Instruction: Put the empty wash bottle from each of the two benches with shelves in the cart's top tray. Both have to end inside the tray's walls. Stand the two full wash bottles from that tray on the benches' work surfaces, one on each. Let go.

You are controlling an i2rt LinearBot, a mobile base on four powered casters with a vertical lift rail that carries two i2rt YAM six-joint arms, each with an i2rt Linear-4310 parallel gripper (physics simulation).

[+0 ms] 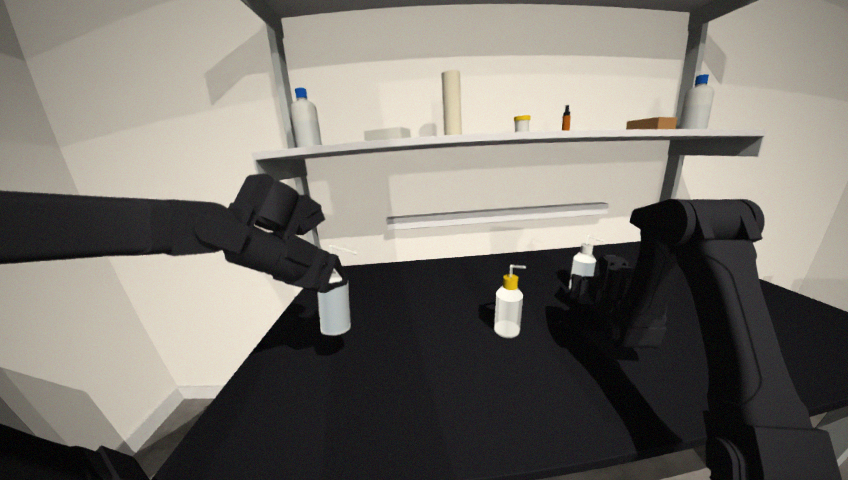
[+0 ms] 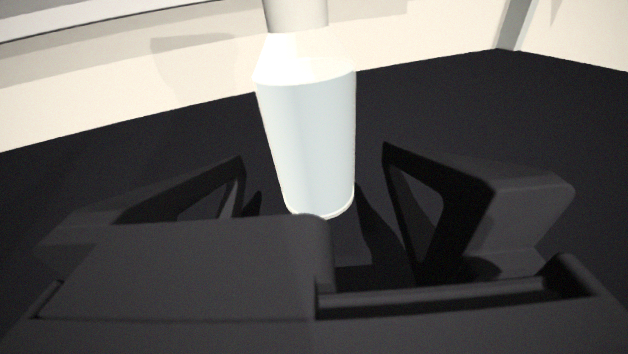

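A full wash bottle with a white cap stands upright on the black bench top, towards the back right. My right gripper is open in front of it, and the bottle stands a little beyond the fingertips. My left gripper is shut on the neck of another full wash bottle and holds it upright above the left side of the bench. An empty wash bottle with a yellow cap stands on the bench between the two. The cart's tray does not show.
A shelf above the bench carries two blue-capped bottles, a tall beige cylinder, a yellow-lidded jar, a small orange bottle and a brown box. A grey rail runs along the wall below.
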